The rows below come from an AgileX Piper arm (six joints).
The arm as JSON. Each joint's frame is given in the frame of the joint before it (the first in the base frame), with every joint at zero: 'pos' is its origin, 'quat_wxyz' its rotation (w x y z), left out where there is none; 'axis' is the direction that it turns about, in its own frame. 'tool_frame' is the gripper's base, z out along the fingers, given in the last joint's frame.
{
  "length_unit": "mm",
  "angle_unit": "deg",
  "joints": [
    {
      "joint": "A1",
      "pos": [
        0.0,
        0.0,
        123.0
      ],
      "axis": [
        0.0,
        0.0,
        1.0
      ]
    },
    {
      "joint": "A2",
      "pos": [
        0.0,
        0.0,
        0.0
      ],
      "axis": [
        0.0,
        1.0,
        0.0
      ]
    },
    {
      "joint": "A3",
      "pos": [
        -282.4,
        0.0,
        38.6
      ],
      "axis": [
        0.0,
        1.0,
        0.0
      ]
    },
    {
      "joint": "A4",
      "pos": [
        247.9,
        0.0,
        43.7
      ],
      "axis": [
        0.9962,
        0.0,
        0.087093
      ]
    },
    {
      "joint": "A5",
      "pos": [
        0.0,
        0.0,
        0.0
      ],
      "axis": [
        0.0,
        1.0,
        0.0
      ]
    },
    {
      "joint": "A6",
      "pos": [
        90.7,
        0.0,
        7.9
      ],
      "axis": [
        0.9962,
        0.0,
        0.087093
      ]
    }
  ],
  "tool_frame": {
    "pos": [
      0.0,
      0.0,
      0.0
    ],
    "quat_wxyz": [
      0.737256,
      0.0,
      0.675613,
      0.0
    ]
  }
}
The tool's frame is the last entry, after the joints.
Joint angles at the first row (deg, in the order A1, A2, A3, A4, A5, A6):
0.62, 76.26, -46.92, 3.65, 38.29, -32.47
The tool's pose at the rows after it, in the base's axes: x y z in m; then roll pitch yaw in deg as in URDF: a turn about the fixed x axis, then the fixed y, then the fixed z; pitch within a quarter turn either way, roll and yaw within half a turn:
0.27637 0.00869 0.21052 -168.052 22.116 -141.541
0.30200 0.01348 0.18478 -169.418 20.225 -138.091
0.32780 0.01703 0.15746 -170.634 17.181 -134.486
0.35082 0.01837 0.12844 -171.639 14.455 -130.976
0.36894 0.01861 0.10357 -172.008 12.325 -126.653
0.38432 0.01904 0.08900 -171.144 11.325 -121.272
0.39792 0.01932 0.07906 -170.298 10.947 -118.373
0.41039 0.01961 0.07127 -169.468 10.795 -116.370
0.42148 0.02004 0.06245 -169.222 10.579 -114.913
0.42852 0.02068 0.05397 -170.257 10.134 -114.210
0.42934 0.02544 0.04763 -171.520 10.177 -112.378
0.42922 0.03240 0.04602 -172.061 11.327 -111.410
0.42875 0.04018 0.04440 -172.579 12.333 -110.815
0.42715 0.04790 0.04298 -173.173 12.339 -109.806
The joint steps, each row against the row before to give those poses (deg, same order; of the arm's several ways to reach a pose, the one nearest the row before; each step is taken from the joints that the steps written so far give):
0.00, 8.84, -1.09, 2.87, -4.96, -7.70
0.50, 8.19, -3.14, 2.76, -2.39, -5.77
0.51, 8.48, -4.52, 0.38, -0.59, -4.07
0.14, 8.02, -4.66, -0.11, -0.45, -3.81
0.00, 6.48, -4.22, -0.34, -0.25, -4.36
0.00, 4.33, -3.82, 0.00, -0.19, -5.40
0.00, 3.32, -3.50, -0.14, -0.12, -2.73
0.00, 2.83, -3.32, -0.13, 0.00, -1.81
0.00, 2.85, -3.28, 0.01, 0.41, -1.42
0.00, 2.44, -2.73, 0.12, 1.50, -0.84
0.44, 1.26, -0.91, 1.46, 1.00, -2.63
0.64, 0.31, -0.11, 2.51, 0.07, -2.28
0.82, 0.27, -0.05, 2.06, 0.00, -1.43
0.98, 0.19, 0.00, 0.34, 0.41, -0.34

